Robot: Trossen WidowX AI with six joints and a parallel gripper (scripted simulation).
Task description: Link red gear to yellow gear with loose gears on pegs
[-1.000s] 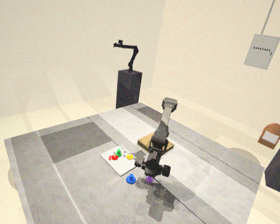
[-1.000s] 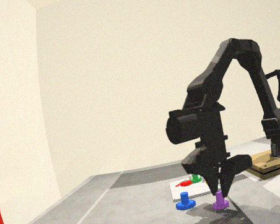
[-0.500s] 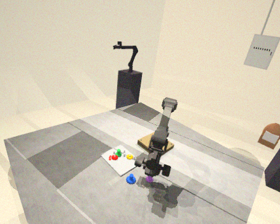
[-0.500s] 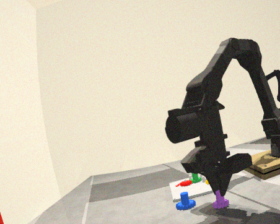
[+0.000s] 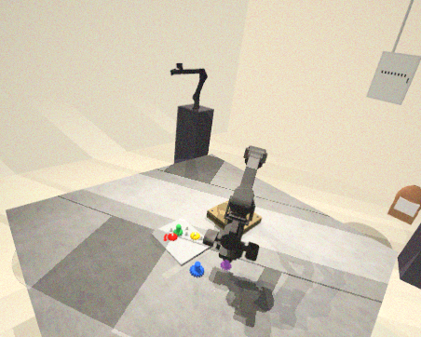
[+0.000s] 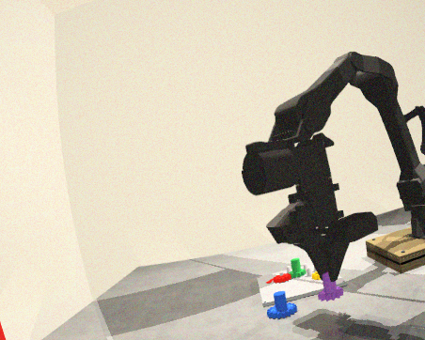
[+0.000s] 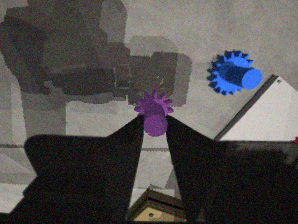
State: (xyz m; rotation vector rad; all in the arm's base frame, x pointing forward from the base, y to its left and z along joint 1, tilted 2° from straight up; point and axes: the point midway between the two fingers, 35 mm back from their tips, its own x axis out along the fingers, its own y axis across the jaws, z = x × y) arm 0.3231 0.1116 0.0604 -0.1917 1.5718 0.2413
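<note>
Right now the green gear is 4 cm behind my gripper tip, 26 cm to the right of it and 4 cm below it. The rest, counted from my gripper tip: yellow gear 7 cm behind, 19 cm to the right, 5 cm below; then purple gear 1 cm below; then blue gear 6 cm ahead, 8 cm to the right, 5 cm below.
</note>
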